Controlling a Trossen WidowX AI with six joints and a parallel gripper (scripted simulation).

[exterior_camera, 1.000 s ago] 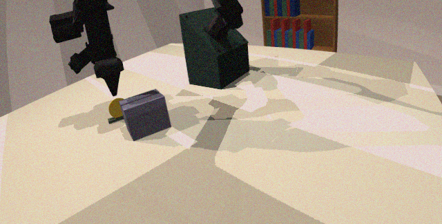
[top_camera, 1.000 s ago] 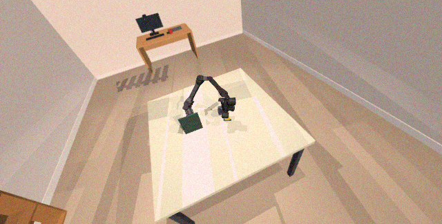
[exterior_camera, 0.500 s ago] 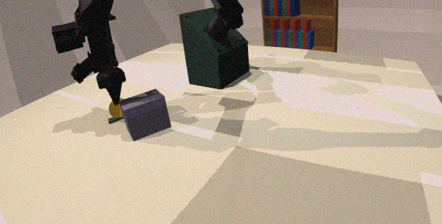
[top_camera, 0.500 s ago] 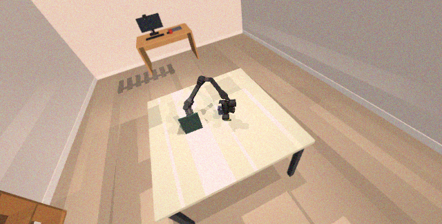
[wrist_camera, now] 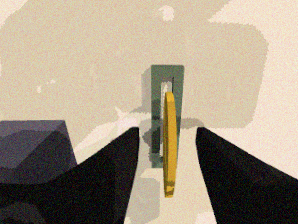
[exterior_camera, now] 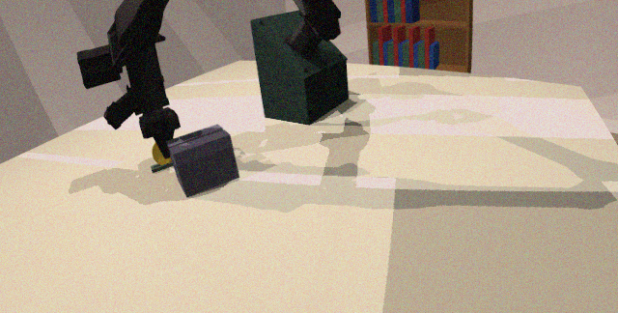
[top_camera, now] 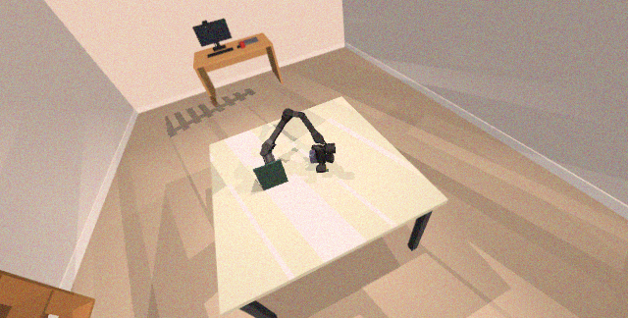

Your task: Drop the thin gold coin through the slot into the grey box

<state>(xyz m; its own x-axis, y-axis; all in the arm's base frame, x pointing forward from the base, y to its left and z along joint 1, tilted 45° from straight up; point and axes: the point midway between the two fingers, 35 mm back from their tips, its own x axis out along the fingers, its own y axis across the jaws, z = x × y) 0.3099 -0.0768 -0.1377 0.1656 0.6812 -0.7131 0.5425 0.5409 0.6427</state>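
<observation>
Right now the gold coin is 10 mm above my gripper tip.
</observation>
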